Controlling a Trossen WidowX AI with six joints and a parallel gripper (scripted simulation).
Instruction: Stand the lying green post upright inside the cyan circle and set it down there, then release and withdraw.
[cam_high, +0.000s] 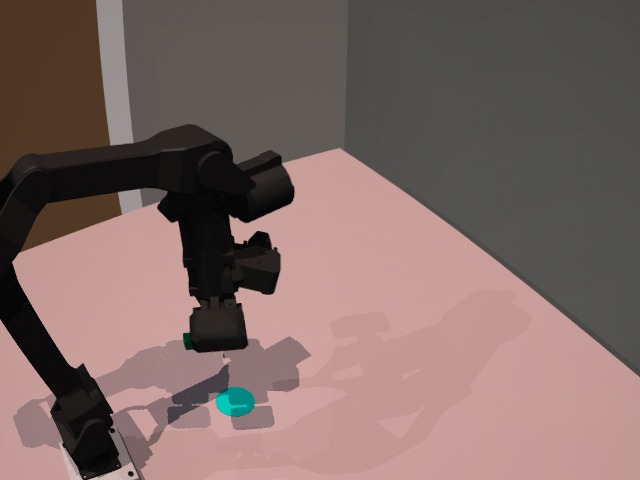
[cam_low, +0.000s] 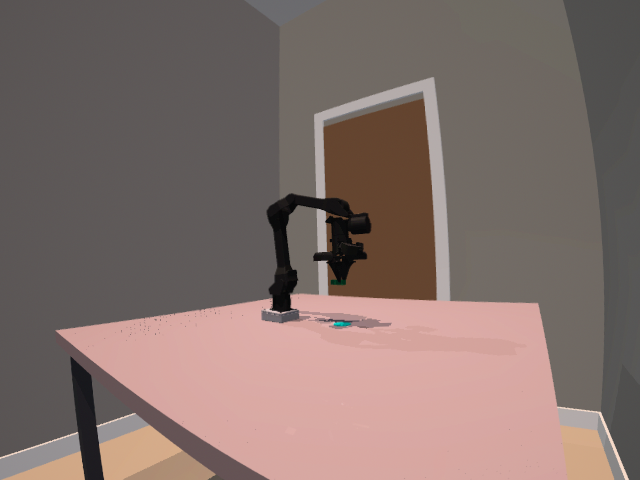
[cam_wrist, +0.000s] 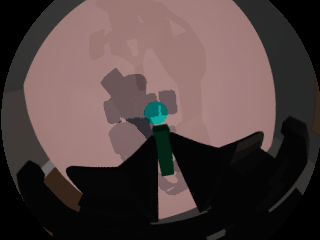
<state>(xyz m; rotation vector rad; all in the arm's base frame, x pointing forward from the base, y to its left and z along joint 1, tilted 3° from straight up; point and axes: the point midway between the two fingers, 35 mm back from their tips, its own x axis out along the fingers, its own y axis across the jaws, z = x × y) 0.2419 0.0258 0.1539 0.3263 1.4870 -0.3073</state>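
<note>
Now: the cyan circle 140 mm below my gripper tip. From my gripper tip the other things lie so: green post: 20 mm behind, 10 mm to the left.
</note>
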